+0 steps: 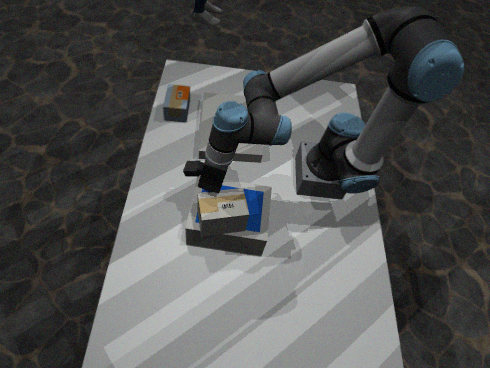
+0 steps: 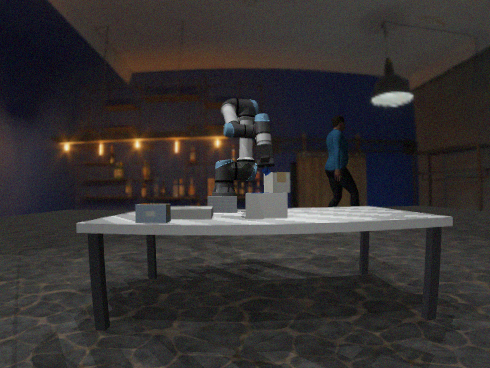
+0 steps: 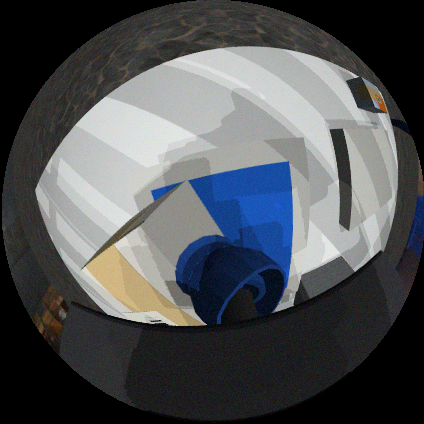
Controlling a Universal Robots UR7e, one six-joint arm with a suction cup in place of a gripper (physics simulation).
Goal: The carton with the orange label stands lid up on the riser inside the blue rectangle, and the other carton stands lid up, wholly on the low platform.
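Note:
A plain carton [image 1: 223, 211] [image 2: 277, 182] [image 3: 182, 221] with tan tape and a barcode label stands on the grey riser [image 1: 225, 244] [image 2: 266, 205], over the left part of the blue rectangle [image 1: 255, 211] [image 3: 257, 197]. My suction cup [image 1: 211, 184] [image 2: 266, 170] [image 3: 221, 268] is tilted and pressed against the carton's rear side face near its top edge. The carton with the orange label [image 1: 177, 102] [image 2: 152, 212] [image 3: 369, 96] sits on the table at the far left corner. The low platform [image 1: 247, 158] [image 2: 192, 212] [image 3: 343, 173] lies between them, with nothing on it.
The arm's base block [image 1: 316, 182] [image 2: 222, 203] stands on the table right of the riser. A person [image 2: 338, 164] walks behind the table. The table edge runs close past the orange-label carton.

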